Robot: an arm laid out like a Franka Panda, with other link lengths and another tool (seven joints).
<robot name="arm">
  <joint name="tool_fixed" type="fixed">
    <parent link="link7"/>
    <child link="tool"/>
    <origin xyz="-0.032 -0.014 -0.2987" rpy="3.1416 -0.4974 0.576"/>
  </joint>
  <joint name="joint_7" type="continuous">
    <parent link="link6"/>
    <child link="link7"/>
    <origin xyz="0.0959 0 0" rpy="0 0 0"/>
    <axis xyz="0 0 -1"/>
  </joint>
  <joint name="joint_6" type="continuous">
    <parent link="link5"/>
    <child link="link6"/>
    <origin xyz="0 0 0" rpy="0 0 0"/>
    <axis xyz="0 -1 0"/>
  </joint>
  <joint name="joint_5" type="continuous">
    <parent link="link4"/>
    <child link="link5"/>
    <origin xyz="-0.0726 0 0.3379" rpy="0 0 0"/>
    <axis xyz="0 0 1"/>
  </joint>
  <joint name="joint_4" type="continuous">
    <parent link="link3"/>
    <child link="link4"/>
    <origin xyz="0.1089 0 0" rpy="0 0 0"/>
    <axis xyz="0 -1 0"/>
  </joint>
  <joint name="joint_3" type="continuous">
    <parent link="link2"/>
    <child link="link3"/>
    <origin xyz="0 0 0.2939" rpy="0 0 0"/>
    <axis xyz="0 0 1"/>
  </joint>
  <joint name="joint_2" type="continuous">
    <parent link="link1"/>
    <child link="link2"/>
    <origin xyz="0 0 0" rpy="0 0 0"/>
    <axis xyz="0 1 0"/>
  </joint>
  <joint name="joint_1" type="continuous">
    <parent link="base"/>
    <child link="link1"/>
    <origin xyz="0 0 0.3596" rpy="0 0 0"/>
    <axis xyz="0 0 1"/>
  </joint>
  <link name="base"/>
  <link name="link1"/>
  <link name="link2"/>
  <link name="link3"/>
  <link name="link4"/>
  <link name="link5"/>
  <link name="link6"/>
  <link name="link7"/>
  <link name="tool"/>
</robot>
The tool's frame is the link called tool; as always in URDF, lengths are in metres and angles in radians. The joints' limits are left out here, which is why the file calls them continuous.
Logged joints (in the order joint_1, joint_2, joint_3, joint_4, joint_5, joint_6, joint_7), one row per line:
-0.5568 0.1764 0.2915 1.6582 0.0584 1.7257 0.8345
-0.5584 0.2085 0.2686 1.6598 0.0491 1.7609 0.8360
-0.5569 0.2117 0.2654 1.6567 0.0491 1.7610 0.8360
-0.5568 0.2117 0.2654 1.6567 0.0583 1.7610 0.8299
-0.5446 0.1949 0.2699 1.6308 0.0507 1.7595 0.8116
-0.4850 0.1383 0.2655 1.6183 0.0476 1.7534 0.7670
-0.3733 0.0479 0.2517 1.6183 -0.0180 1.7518 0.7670
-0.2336 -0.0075 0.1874 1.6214 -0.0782 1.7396 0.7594
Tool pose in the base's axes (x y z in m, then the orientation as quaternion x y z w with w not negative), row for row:
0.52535 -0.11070 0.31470 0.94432 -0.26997 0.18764 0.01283
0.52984 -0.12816 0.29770 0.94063 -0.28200 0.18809 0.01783
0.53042 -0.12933 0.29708 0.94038 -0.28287 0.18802 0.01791
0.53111 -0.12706 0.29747 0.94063 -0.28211 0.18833 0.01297
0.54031 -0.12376 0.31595 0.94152 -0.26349 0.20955 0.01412
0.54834 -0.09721 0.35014 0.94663 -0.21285 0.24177 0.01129
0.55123 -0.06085 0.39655 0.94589 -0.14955 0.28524 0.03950
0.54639 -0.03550 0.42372 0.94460 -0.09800 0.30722 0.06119
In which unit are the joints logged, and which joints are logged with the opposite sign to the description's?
The joints are logged in radians. Opposite sign: joint_4.
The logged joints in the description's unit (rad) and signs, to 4 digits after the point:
-0.5568 0.1764 0.2915 -1.6582 0.0584 1.7257 0.8345
-0.5584 0.2085 0.2686 -1.6598 0.0491 1.7609 0.8360
-0.5569 0.2117 0.2654 -1.6567 0.0491 1.7610 0.8360
-0.5568 0.2117 0.2654 -1.6567 0.0583 1.7610 0.8299
-0.5446 0.1949 0.2699 -1.6308 0.0507 1.7595 0.8116
-0.4850 0.1383 0.2655 -1.6183 0.0476 1.7534 0.7670
-0.3733 0.0479 0.2517 -1.6183 -0.0180 1.7518 0.7670
-0.2336 -0.0075 0.1874 -1.6214 -0.0782 1.7396 0.7594

